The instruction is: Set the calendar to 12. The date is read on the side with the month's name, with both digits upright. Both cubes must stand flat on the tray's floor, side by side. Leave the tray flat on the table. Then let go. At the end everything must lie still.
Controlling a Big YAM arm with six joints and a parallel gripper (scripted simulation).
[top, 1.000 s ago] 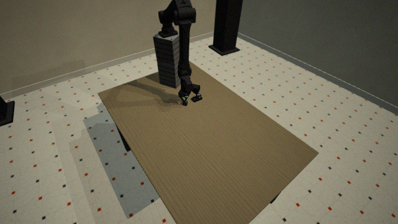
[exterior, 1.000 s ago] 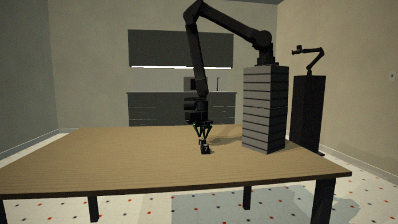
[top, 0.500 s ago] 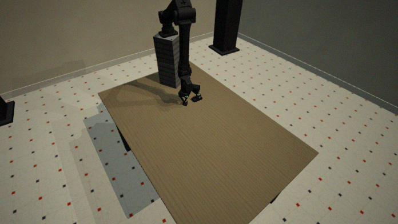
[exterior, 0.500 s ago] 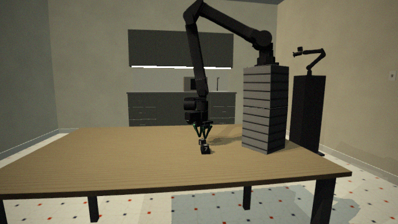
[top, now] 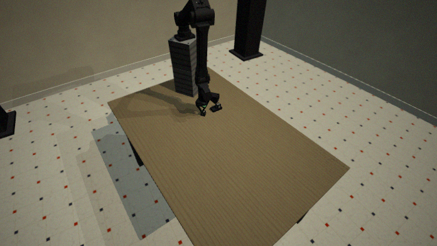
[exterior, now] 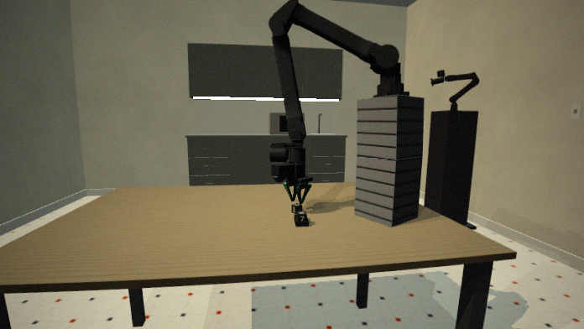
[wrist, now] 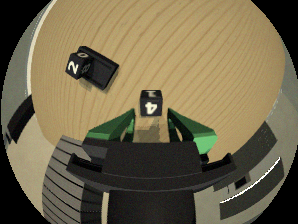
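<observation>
Now: the black calendar tray 110 mm to the left of my hand, 40 mm below it and 10 mm behind it.
</observation>
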